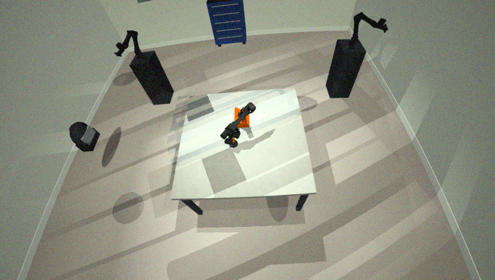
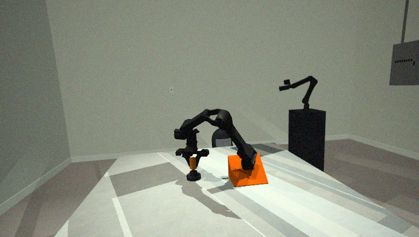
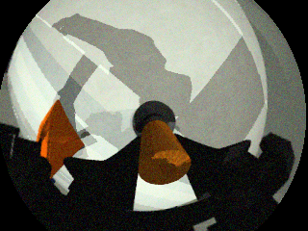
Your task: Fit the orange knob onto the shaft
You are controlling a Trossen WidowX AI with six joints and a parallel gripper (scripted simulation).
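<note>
My gripper tip is now 20 mm below the orange knob. Round my gripper tip: round dark pedestal (40 mm below).
</note>
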